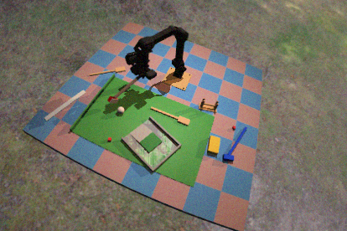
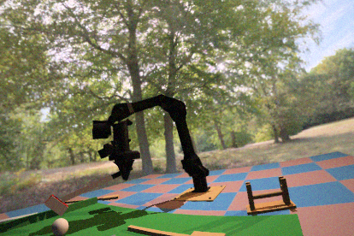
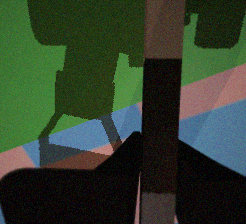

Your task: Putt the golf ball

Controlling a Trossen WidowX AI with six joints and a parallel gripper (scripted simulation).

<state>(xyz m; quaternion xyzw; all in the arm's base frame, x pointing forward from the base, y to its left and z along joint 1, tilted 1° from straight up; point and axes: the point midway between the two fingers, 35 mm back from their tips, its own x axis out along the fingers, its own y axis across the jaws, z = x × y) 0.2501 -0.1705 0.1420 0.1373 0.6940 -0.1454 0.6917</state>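
My gripper tip is now 11 cm short of the red putter, 4 cm to the left of it and 1 cm above it. Also, from my gripper tip: yellow block 20 cm ahead, 55 cm to the left, 9 cm below; then white golf ball 23 cm ahead, 3 cm to the right, 8 cm below; then pale plank 34 cm ahead, 36 cm to the right, 11 cm below.
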